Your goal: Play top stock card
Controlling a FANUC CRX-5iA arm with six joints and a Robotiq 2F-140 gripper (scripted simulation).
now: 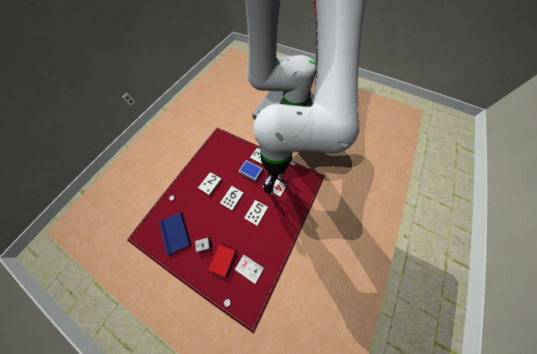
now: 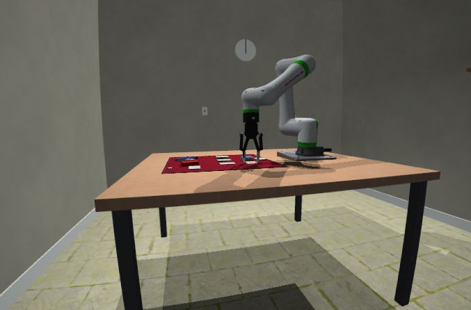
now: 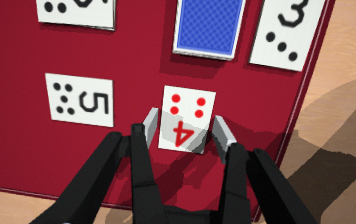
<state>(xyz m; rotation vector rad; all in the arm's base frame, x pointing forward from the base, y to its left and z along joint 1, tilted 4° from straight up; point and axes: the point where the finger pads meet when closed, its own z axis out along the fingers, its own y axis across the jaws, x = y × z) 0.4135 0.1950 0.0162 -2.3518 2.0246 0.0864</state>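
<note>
The red card cloth is 19 cm ahead of my hand, 9 cm to the right of it and 4 cm below it. From my hand the other things lie so: red box: 36 cm ahead, 3 cm to the left, 2 cm below; then small white box: 37 cm ahead, 7 cm to the right, 1 cm below; then blue notebook: 41 cm ahead, 19 cm to the right, 2 cm below.
</note>
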